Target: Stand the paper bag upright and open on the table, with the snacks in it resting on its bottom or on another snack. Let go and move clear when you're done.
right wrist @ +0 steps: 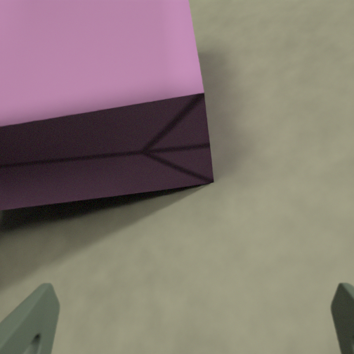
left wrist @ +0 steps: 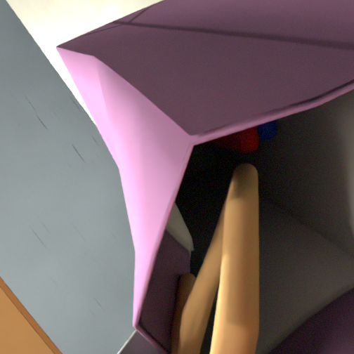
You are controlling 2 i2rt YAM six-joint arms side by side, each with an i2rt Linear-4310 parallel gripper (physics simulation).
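Observation:
The pink paper bag lies on its side, its mouth facing the left wrist camera. In the right wrist view its folded, dark-shaded bottom end shows above the table. A red snack and a blue snack show partly, deep in the bag. Tan rounded bars, which look like the bag's handle, cross the mouth close to the left wrist camera. My left gripper is shut on the paper bag at the mouth; its fingertips are hidden. My right gripper is open and empty, beside the bag's bottom end.
In the left wrist view a grey surface lies beyond the bag, with an orange-brown board edge at the lower left. In the right wrist view the bag casts a shadow on the table along its lower edge.

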